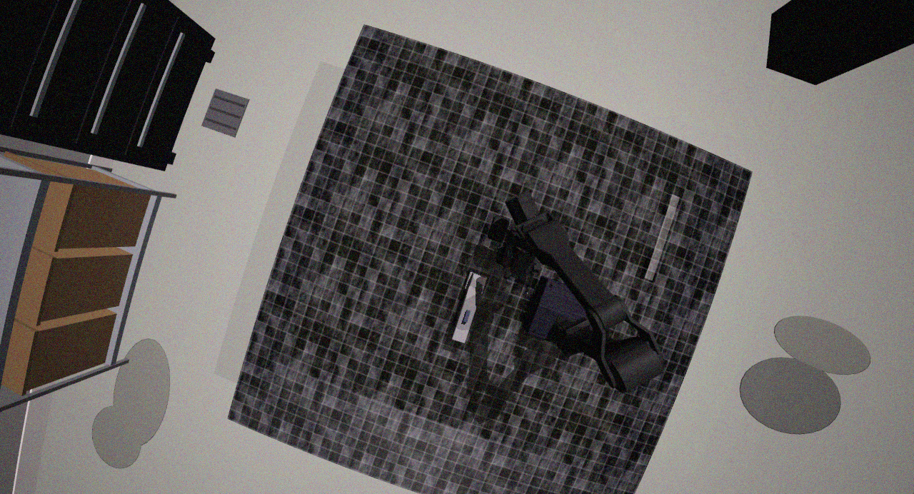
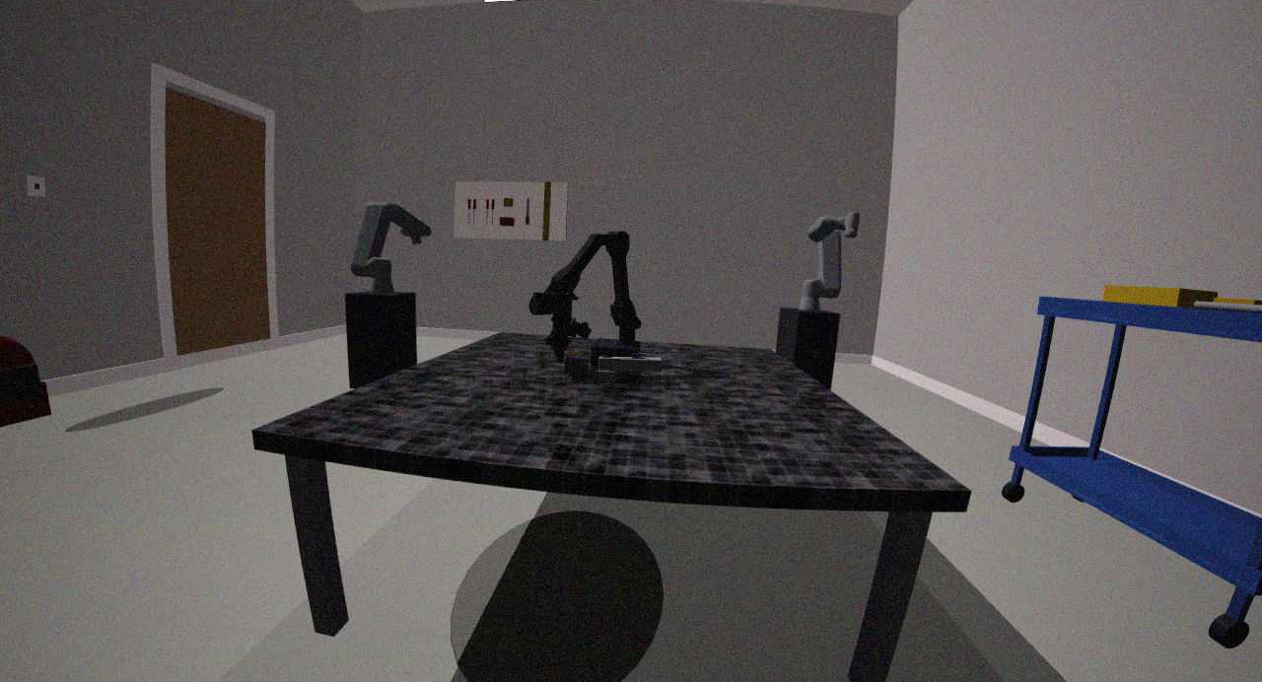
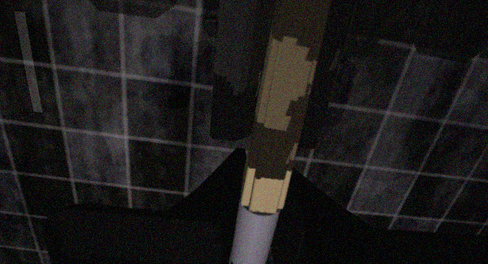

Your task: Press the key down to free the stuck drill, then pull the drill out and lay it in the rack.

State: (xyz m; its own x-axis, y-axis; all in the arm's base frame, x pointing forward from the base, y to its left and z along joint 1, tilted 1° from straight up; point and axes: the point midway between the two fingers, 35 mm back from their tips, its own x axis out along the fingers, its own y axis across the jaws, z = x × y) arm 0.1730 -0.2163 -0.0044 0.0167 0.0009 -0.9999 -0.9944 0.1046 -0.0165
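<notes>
Now: the drill 4 cm to the left of my gripper tip and 3 cm above it. The rest, counted from my gripper tip: dark grey block: 21 cm to the left, 10 cm ahead, 2 cm above.
</notes>
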